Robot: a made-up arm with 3 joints. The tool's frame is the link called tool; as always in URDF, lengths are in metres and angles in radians.
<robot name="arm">
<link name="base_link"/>
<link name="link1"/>
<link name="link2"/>
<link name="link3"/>
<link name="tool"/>
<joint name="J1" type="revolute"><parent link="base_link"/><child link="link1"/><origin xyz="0 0 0.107" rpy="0 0 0"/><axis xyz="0 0 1"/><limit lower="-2.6" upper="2.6" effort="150" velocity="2.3"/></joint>
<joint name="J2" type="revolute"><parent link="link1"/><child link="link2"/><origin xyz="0.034 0.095 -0.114" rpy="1.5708 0 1.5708"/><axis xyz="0 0 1"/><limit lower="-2.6" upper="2.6" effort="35" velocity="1.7"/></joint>
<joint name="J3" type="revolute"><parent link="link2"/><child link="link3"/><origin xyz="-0.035 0.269 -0.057" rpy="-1.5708 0 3.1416"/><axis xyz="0 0 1"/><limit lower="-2.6" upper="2.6" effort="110" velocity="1.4"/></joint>
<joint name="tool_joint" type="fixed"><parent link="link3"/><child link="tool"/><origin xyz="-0.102 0.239 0.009" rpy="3.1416 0 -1.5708"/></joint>
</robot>
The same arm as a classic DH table. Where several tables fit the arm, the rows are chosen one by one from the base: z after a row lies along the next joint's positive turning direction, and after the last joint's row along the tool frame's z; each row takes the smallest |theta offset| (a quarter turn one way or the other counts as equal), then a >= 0, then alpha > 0; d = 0 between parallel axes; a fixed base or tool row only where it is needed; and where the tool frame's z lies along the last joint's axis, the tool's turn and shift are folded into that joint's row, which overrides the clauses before.
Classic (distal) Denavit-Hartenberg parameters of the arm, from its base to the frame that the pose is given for. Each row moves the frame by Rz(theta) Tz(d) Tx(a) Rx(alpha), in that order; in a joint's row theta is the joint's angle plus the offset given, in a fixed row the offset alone. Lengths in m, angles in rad.
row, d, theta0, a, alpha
J1, -0.007, 1.5708, 0.095, 1.5708
J2, -0.023, 0, -0.035, 1.5708
J3, 0, -1.1674, 0.2599, 3.1416
tool (fixed), 0.26, -2.7382, 0, 0
Joint limits (rad, base to tool): -2.6..2.6 -2.6..2.6 -2.6..2.6

